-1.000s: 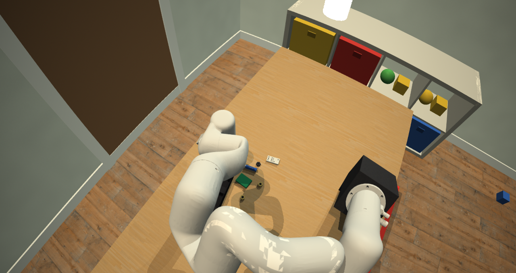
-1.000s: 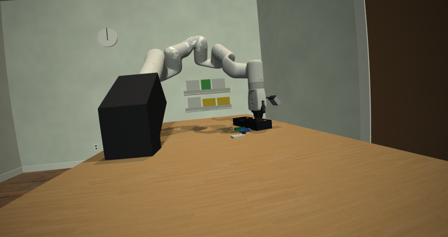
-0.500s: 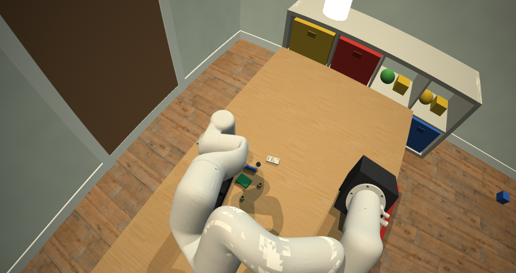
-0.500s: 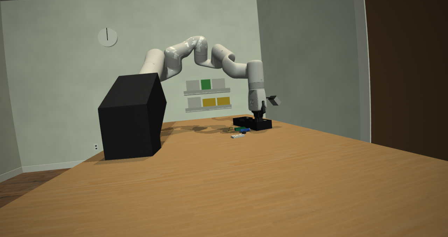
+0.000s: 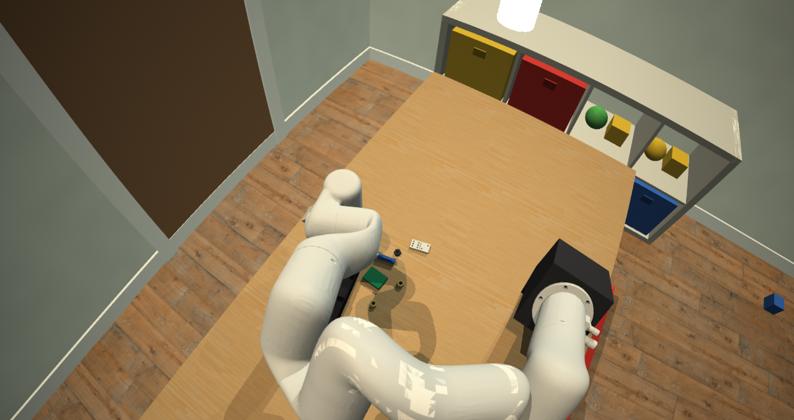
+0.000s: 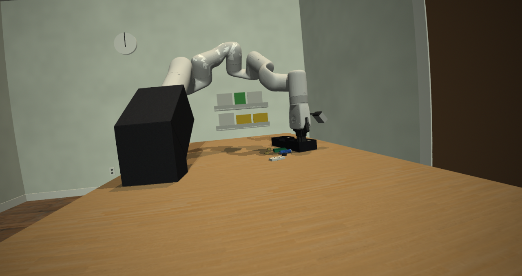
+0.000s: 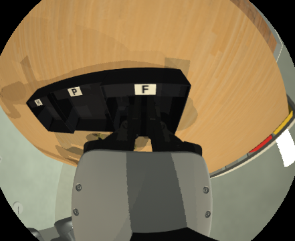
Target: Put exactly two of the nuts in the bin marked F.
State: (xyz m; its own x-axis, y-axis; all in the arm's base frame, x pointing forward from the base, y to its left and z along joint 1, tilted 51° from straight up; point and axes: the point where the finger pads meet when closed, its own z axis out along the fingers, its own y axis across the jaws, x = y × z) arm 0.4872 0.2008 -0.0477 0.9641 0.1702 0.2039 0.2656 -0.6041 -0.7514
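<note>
The black bin marked F lies 20 mm behind my hand, 80 mm to the left of it and 20 mm below it. From my hand the other things lie so: black nut (90 mm behind, 80 mm to the right, 30 mm below); blue cylinder (80 mm behind, 50 mm to the right, 30 mm below); green block (90 mm behind, 10 mm to the left, 30 mm below).
</note>
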